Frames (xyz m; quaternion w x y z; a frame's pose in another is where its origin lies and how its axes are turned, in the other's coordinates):
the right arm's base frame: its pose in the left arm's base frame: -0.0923 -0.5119 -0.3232 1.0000 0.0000 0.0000 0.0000
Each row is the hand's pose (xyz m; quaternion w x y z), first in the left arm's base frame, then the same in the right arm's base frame.
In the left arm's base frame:
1: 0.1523 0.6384 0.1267 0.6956 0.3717 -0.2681 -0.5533
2: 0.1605 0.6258 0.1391 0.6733 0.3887 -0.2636 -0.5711
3: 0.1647 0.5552 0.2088 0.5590 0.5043 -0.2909 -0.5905
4: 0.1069 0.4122 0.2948 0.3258 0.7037 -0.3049 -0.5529
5: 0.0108 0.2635 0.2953 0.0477 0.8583 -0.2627 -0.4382
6: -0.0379 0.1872 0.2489 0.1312 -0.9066 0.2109 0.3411
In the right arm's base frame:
1: 0.2446 1.1503 0.4499 0.6956 0.3717 -0.2681 -0.5533
2: 0.2528 1.1377 0.4623 0.6733 0.3887 -0.2636 -0.5711
3: 0.2570 1.0671 0.5320 0.5590 0.5043 -0.2909 -0.5905
4: 0.1992 0.9241 0.6180 0.3258 0.7037 -0.3049 -0.5529
5: 0.1031 0.7754 0.6185 0.0477 0.8583 -0.2627 -0.4382
6: 0.0544 0.6991 0.5721 0.1312 -0.9066 0.2109 0.3411

